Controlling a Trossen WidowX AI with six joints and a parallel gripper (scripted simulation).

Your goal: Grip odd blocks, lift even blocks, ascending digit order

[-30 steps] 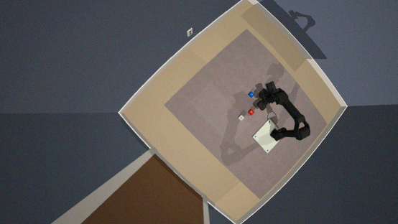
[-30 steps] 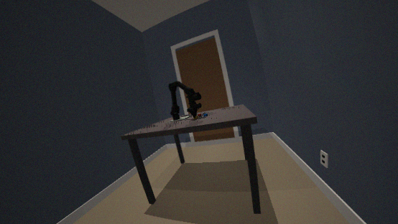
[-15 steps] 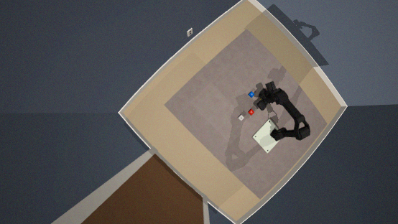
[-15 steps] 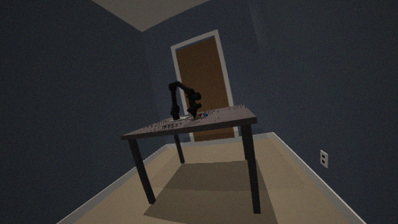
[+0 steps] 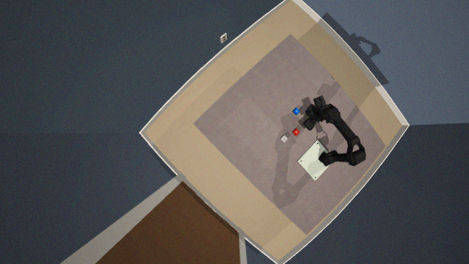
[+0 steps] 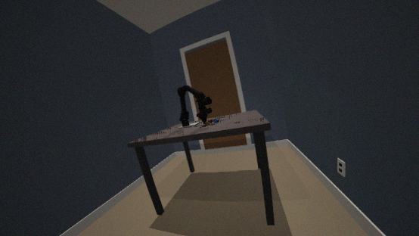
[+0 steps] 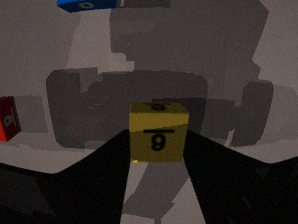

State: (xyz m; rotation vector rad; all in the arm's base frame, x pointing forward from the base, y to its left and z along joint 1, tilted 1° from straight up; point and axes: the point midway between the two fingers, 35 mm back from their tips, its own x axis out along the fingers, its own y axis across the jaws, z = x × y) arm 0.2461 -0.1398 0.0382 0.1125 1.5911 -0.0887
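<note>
My gripper tip is now 140 mm to the right of the red block, 20 mm short of it and 10 mm above it. From my gripper tip the other things lie so: white block (220 mm to the left, 60 mm ahead, 10 mm below); then yellow block (right at my gripper tip); then blue block (100 mm ahead, 30 mm to the left, 10 mm below).
</note>
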